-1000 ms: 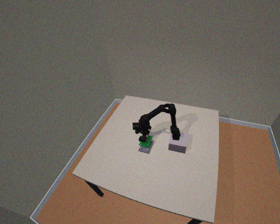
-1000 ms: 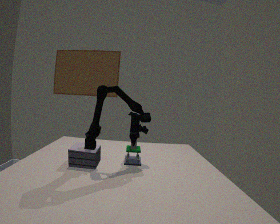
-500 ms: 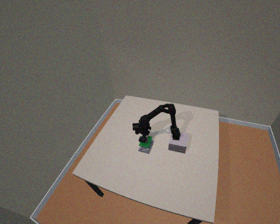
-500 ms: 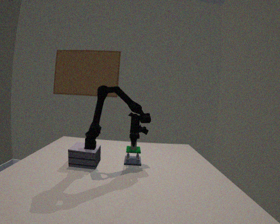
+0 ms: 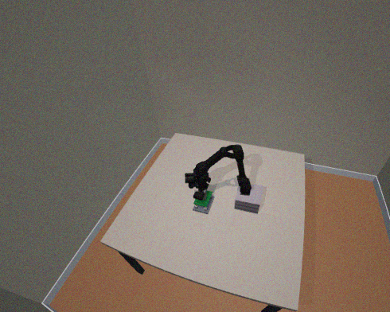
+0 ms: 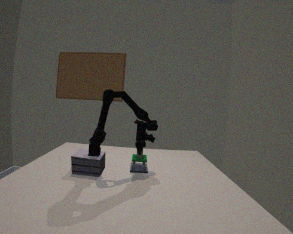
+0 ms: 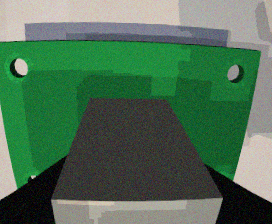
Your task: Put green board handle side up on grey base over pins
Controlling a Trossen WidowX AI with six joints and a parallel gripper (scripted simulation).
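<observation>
Now: gripper tip 100 mm above the grey base. From my gripper tip the other things lie so: green board (10 mm below).
</observation>
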